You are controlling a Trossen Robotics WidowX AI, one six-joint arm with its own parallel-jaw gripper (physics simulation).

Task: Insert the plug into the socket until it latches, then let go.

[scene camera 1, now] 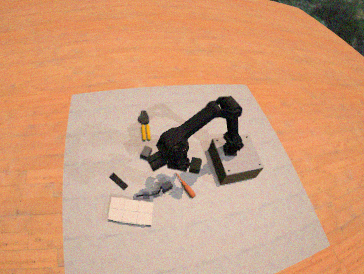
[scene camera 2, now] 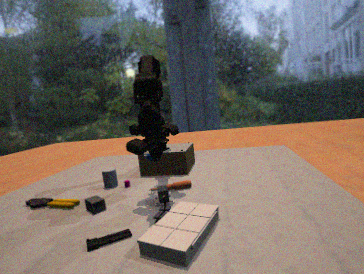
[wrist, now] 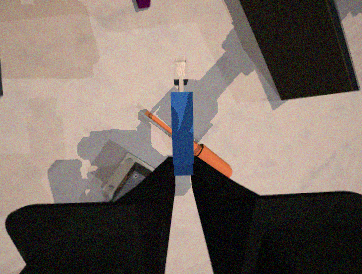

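Pixels of known places: gripper, fingertip midpoint: (scene camera 1: 180, 169) (scene camera 2: 156, 160) (wrist: 182, 162); arm's base, origin of the base link: (scene camera 1: 230, 150).
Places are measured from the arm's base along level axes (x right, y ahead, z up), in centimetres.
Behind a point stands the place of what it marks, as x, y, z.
The plug, a long blue body (wrist: 182, 120) {-9.3, 25.2, 3.3} with a pale clear tip (wrist: 180, 69) {-6.7, 24.3, 3.1}, is pinched between my two black fingertips. My gripper (wrist: 182, 162) {-12.1, 25.9, 1.6} is shut on it. In scene camera 2, the gripper (scene camera 2: 157, 154) {-12.1, 25.9, 1.6} hangs above the mat, and a bit of blue shows beside it; in scene camera 1 the arm hides the plug. The socket, a small grey block with a dark opening (wrist: 131, 176) {-13.9, 30.7, -6.0} (scene camera 1: 165, 186) {-16.8, 32.1, -6.0} (scene camera 2: 163, 194) {-17.3, 33.6, -7.2}, lies on the mat with a dark cable. In the wrist view it is at the lower left, partly hidden by the left finger. The plug is apart from it.
An orange screwdriver (scene camera 1: 187, 187) {-16.4, 21.6, -7.8} (scene camera 2: 180, 185) {-18.0, 21.9, -8.6} (wrist: 215, 160) {-17.4, 20.1, -7.8} lies beside the socket. A white tiled block (scene camera 1: 131, 211) {-29.4, 47.3, -7.0} (scene camera 2: 180, 227) {-29.8, 50.2, -7.0}, a black bar (scene camera 1: 118, 181) {-13.5, 54.3, -9.5} (scene camera 2: 109, 240) {-14.3, 55.3, -9.3}, a dark cube (scene camera 2: 95, 204) {0.9, 43.3, -7.5}, a grey cylinder (scene camera 2: 110, 179) {11.5, 23.5, -6.8}, yellow-handled pliers (scene camera 1: 145, 131) {17.2, 42.5, -8.5} and the arm's base box (scene camera 1: 242, 165) {-8.9, -5.0, 0.0} stand around.
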